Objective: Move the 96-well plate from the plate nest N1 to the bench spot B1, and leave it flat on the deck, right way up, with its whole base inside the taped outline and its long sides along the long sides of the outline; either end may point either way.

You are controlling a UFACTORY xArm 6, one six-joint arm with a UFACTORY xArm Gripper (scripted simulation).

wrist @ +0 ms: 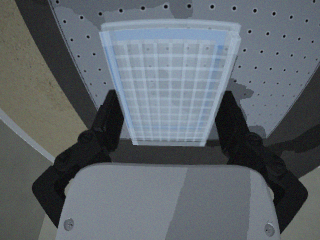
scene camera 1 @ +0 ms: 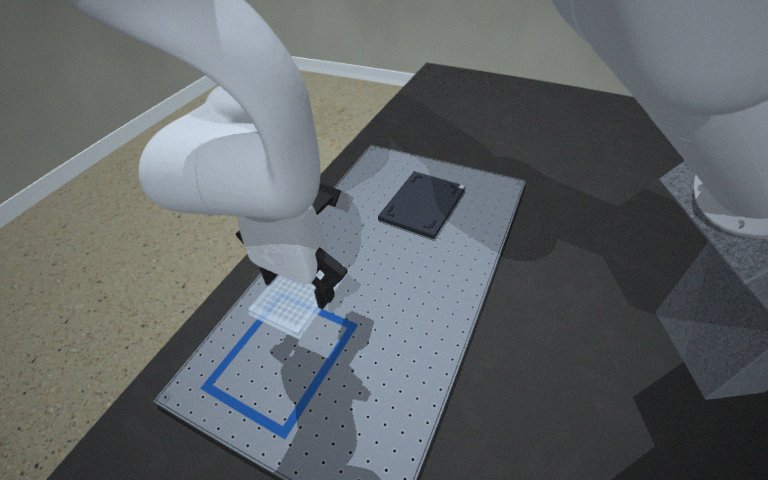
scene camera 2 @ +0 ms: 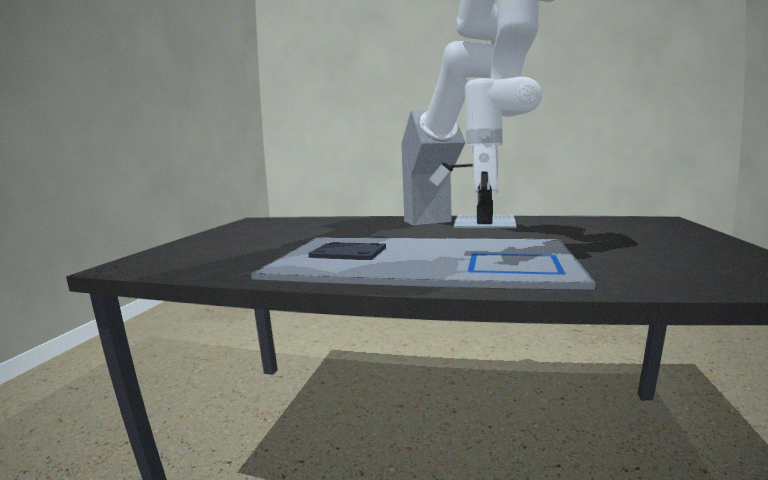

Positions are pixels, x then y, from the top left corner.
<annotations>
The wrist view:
white 96-well plate: 155, 116
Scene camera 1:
my gripper: 299, 289
white 96-well plate: 291, 294
dark plate nest N1: 416, 203
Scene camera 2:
my gripper: 485, 220
dark plate nest N1: 342, 250
</annotations>
